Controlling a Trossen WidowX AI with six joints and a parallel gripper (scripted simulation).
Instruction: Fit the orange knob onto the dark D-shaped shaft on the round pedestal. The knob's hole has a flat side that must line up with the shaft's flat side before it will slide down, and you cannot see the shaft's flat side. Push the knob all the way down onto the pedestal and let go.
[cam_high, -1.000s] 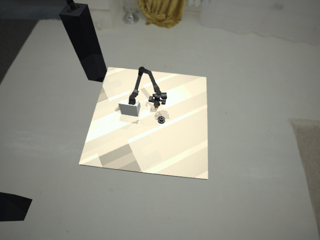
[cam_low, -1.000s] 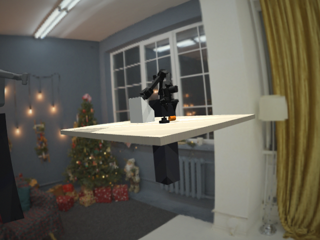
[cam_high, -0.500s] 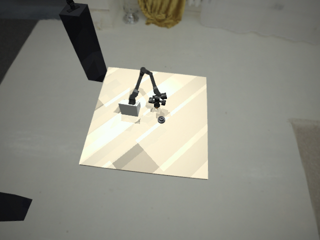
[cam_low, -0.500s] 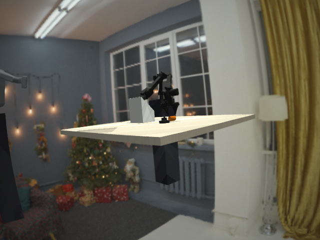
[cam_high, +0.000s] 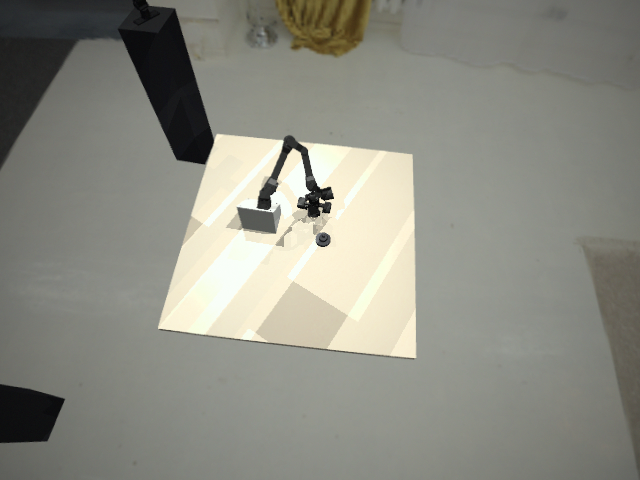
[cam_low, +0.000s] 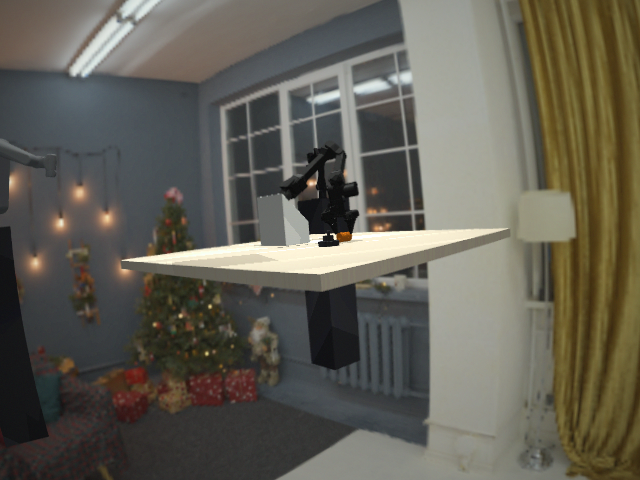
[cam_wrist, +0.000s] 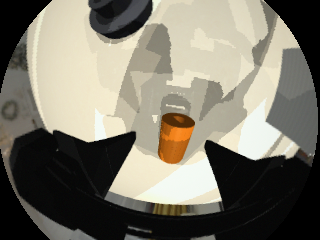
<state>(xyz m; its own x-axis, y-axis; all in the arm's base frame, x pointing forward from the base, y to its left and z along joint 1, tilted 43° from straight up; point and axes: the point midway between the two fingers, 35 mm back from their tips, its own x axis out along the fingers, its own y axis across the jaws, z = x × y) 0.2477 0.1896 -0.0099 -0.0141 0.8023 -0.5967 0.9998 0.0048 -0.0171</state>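
The orange knob lies 1 cm behind my gripper tip, 1 cm to the left of it and 1 cm below it. The rest, counted from my gripper tip: dark round pedestal 8 cm ahead, 16 cm to the right.
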